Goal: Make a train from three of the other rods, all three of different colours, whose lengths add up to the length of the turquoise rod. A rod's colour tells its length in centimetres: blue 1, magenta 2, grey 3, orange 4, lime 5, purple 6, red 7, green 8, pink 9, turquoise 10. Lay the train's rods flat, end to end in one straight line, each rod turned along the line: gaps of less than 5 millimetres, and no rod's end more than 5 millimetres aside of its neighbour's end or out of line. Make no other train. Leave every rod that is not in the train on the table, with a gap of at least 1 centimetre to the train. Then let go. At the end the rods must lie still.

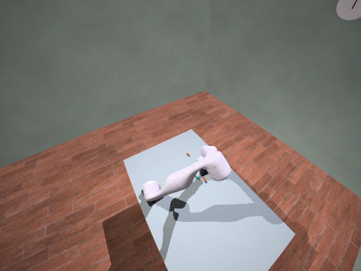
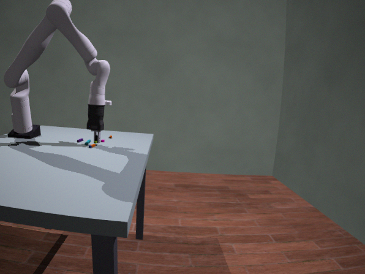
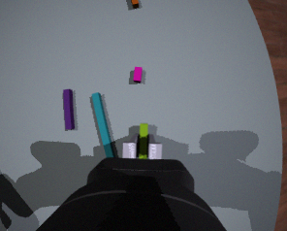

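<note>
Now: hand 10 mm above the lime rod. The rest, counted from my hand: turquoise rod (50 mm behind, 30 mm to the left, 30 mm below); blue rod (70 mm to the right, 30 mm below, 20 mm behind); magenta rod (90 mm to the left, 30 mm below, 10 mm ahead).
</note>
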